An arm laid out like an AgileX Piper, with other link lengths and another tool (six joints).
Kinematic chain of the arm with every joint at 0, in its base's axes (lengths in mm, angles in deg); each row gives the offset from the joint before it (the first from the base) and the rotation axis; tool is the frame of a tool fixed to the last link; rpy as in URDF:
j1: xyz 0 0 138.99 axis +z
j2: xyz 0 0 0 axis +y
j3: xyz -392.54 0 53.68 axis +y
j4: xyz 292.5 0 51.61 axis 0.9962 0 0.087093
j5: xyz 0 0 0 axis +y
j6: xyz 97 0 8.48 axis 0.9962 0 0.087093
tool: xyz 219.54 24 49.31 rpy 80.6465 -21.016 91.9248
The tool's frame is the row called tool.
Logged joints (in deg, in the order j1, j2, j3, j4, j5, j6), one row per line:
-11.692 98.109 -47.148 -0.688 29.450 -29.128
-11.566 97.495 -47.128 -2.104 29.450 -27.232
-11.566 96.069 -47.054 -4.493 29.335 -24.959
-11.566 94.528 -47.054 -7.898 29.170 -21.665
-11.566 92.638 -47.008 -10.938 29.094 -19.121
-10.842 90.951 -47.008 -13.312 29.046 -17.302
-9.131 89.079 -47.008 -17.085 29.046 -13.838
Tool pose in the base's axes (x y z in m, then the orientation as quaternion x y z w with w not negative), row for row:
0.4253 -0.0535 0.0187 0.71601 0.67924 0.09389 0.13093
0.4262 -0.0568 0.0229 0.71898 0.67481 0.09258 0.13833
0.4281 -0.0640 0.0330 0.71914 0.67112 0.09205 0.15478
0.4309 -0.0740 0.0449 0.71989 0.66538 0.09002 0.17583
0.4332 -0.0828 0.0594 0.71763 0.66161 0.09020 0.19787
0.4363 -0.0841 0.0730 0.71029 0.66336 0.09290 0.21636
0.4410 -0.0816 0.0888 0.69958 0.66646 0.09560 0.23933
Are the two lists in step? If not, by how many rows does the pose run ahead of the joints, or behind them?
They are in step.
